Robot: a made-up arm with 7 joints. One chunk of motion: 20 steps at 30 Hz.
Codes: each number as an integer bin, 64 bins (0 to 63) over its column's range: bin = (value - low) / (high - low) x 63, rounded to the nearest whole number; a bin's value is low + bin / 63 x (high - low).
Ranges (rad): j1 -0.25..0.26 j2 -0.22..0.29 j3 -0.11..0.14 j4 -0.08..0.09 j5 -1.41..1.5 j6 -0.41..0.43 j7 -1..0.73
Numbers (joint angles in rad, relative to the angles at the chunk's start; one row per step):
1: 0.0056 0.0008 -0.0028 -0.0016 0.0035 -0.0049 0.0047
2: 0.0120 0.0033 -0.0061 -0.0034 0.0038 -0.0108 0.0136
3: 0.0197 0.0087 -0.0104 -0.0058 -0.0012 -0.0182 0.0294
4: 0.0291 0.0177 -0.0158 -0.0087 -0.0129 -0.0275 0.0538
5: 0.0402 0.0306 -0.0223 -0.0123 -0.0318 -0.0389 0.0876
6: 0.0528 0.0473 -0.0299 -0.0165 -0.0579 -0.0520 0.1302
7: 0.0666 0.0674 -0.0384 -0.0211 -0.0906 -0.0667 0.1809
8: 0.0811 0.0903 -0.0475 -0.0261 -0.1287 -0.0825 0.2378
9: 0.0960 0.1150 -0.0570 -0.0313 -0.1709 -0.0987 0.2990
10: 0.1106 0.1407 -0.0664 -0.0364 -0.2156 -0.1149 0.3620
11: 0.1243 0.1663 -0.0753 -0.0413 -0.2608 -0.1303 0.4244
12: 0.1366 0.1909 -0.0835 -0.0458 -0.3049 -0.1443 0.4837
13: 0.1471 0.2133 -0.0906 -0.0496 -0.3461 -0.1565 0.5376
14: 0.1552 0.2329 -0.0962 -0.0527 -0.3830 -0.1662 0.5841
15: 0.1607 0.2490 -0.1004 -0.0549 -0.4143 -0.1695 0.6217
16: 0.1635 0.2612 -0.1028 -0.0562 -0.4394 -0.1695 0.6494
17: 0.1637 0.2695 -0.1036 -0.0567 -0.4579 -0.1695 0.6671
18: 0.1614 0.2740 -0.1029 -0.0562 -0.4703 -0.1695 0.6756
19: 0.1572 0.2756 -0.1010 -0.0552 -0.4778 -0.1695 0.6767
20: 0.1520 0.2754 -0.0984 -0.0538 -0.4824 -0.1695 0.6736
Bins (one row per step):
1: 32 27 27 29 31 30 37
2: 32 28 26 28 31 30 37
3: 33 28 25 27 30 29 37
4: 34 29 24 26 30 29 38
5: 36 31 22 25 30 28 40
6: 37 33 20 24 29 27 41
7: 39 36 18 22 29 26 43
8: 41 38 16 20 28 25 45
9: 43 41 13 18 27 23 47
10: 45 45 11 16 26 22 50
11: 46 48 9 14 25 21 52
12: 48 51 7 13 24 20 54
13: 49 54 5 11 23 19 56
14: 50 56 3 10 22 18 58
15: 51 58 2 9 22 18 59
16: 51 59 2 9 21 18 60
17: 51 60 2 9 21 18 61
18: 51 61 2 9 20 18 61
19: 50 61 2 9 20 18 61
20: 50 61 3 10 20 18 61

